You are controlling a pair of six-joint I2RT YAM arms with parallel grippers.
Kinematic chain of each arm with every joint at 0, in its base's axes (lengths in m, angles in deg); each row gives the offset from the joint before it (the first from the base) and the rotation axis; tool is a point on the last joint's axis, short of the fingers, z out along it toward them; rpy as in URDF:
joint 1: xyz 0 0 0.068 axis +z
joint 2: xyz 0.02 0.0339 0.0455 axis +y
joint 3: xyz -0.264 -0.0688 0 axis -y
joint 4: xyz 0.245 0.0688 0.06 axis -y
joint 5: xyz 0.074 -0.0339 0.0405 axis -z
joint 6: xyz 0.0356 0 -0.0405 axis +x
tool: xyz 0 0 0 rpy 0 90 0
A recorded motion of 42 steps. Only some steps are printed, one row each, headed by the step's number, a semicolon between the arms.
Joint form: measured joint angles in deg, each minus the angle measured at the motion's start. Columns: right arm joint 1, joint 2, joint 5, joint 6, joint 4, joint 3; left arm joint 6, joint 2, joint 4, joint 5, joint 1, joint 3.
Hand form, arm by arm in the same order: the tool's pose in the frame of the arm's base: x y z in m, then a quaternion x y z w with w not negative. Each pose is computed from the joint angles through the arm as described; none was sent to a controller.
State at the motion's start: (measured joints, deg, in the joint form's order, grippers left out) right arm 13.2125 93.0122 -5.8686 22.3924 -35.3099 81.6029; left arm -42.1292 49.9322 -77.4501 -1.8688 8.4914 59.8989
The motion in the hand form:
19: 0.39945 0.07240 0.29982 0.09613 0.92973 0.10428 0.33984; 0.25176 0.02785 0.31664 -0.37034 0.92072 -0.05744 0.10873
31: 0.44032 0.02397 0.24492 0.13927 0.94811 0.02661 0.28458; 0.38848 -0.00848 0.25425 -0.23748 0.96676 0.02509 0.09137
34: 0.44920 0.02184 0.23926 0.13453 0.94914 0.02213 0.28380; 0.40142 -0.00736 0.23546 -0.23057 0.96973 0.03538 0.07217
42: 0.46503 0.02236 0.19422 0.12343 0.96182 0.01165 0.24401; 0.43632 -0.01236 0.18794 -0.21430 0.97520 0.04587 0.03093
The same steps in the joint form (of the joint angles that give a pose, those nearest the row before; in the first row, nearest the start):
19: -2.99 10.38 5.25 -0.13 -1.88 10.62; 4.68 31.28 3.89 4.94 -1.75 18.67
31: -9.81 21.51 9.38 -3.32 -4.02 15.30; 13.22 61.99 9.70 -3.69 -10.25 39.12
34: -10.14 23.69 9.51 -4.26 -3.91 17.22; 14.16 66.14 9.68 -4.17 -10.08 40.92
42: -10.18 30.42 9.46 -5.64 -3.06 18.27; 15.34 77.77 9.05 -4.11 -10.60 48.32

